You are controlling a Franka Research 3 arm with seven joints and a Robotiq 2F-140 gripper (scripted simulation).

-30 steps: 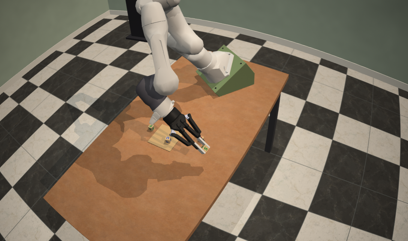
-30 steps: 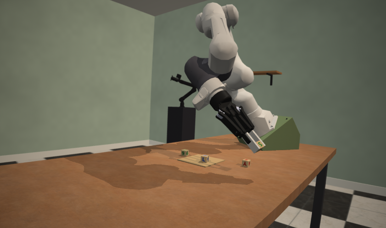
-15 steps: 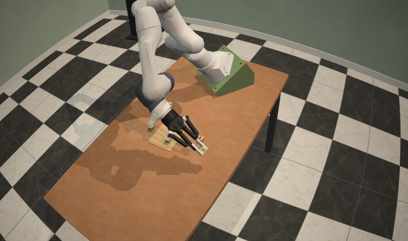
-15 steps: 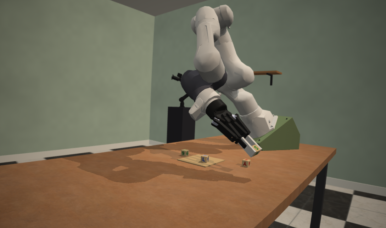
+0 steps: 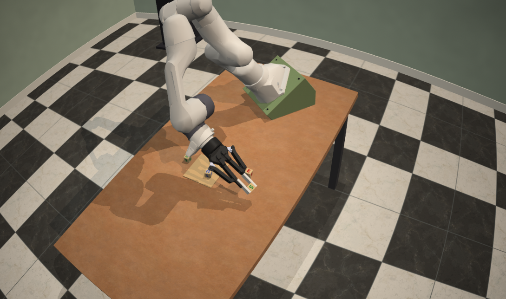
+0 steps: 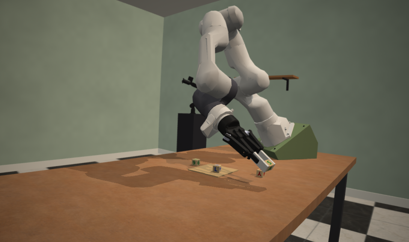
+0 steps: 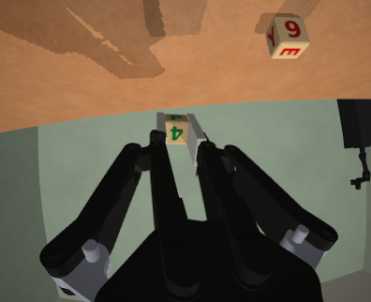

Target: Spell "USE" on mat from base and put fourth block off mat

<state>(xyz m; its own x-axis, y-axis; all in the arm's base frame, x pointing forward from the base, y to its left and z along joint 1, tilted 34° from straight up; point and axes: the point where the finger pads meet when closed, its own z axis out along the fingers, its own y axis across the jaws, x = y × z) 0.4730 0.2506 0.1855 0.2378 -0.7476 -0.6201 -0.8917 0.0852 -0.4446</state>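
Now: the E block 10 cm behind my hand, 5 cm to the right of it and 7 cm below it. From my hand the other things lie so: U block (2 cm behind, 19 cm to the right, 6 cm below); mat (4 cm behind, 22 cm to the right, 8 cm below); S block (2 cm to the left, 1 cm below).
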